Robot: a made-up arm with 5 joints.
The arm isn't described. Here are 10 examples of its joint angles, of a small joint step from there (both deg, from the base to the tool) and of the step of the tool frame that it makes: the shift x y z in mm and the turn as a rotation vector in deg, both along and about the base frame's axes.
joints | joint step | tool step
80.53 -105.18 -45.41 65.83 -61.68 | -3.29 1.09 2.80 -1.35 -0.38 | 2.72 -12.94 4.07 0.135 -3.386 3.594
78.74 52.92 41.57 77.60 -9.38 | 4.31 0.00 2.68 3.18 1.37 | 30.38 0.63 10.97 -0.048 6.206 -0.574
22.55 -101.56 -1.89 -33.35 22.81 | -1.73 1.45 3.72 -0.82 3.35 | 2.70 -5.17 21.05 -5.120 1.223 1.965
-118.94 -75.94 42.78 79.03 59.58 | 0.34 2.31 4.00 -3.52 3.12 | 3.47 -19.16 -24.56 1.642 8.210 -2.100
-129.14 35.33 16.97 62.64 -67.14 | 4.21 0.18 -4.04 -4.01 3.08 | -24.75 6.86 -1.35 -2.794 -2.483 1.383
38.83 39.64 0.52 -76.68 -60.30 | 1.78 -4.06 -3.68 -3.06 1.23 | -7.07 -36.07 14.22 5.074 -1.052 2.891
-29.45 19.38 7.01 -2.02 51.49 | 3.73 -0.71 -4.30 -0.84 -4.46 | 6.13 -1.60 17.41 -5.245 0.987 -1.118
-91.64 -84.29 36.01 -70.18 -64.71 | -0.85 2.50 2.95 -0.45 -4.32 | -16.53 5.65 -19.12 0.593 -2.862 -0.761
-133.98 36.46 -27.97 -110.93 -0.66 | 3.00 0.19 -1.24 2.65 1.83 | -21.46 8.38 2.15 1.509 2.946 0.163
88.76 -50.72 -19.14 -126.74 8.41 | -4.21 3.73 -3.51 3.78 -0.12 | -5.65 5.50 63.02 -6.118 -9.772 -0.780
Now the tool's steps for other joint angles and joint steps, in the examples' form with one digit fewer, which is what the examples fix.
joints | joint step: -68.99 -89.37 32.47 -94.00 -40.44 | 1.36 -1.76 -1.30 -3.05 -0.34
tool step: 22.5 9.7 22.0 -2.02 3.67 1.38
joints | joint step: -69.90 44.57 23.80 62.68 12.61 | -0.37 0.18 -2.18 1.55 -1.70
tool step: 10.6 -6.3 0.0 -0.85 0.06 -3.87
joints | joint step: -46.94 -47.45 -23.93 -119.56 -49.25 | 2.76 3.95 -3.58 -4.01 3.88
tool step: -0.1 -0.5 -19.2 -0.12 5.65 1.30
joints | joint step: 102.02 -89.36 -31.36 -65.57 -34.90 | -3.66 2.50 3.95 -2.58 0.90
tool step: 39.7 -6.6 5.7 2.06 -0.76 4.87
